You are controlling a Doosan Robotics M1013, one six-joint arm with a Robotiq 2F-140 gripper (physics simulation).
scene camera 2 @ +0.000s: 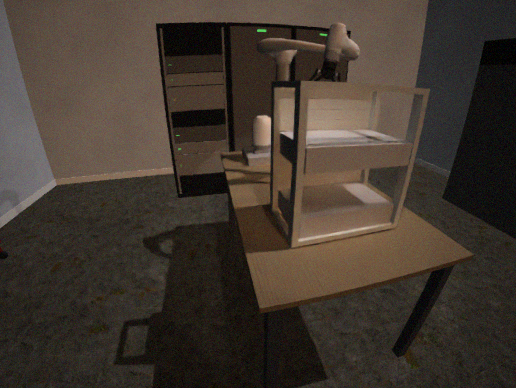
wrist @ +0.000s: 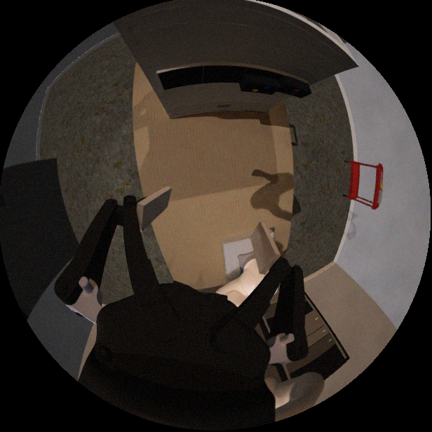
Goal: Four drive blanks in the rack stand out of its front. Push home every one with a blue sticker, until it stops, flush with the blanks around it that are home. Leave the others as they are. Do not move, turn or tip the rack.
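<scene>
The rack (scene camera 2: 298, 175) (wrist: 235, 42) stands upright on the table. Its front shows at the top of the wrist view, foreshortened; scene camera 2 sees it from another side. Dark drive blanks (wrist: 275, 87) stand out at the right part of a black row. Small yellow, blue and red stickers show on them, too small and dim to tell exactly which blank bears which. My gripper (scene camera 2: 326, 76) (wrist: 212, 213) is open, with nothing between its widely spread fingers. It hangs high above the table, apart from the rack's front, and shows beyond the rack's top in scene camera 2.
The wooden table (scene camera 2: 350, 270) (wrist: 215, 165) carries the rack and the arm's light base plate (scene camera 2: 257, 159) (wrist: 232, 252). Dark cabinets (scene camera 2: 196, 100) stand behind the table. A red cart-like frame (wrist: 354, 180) stands off to the right in the wrist view.
</scene>
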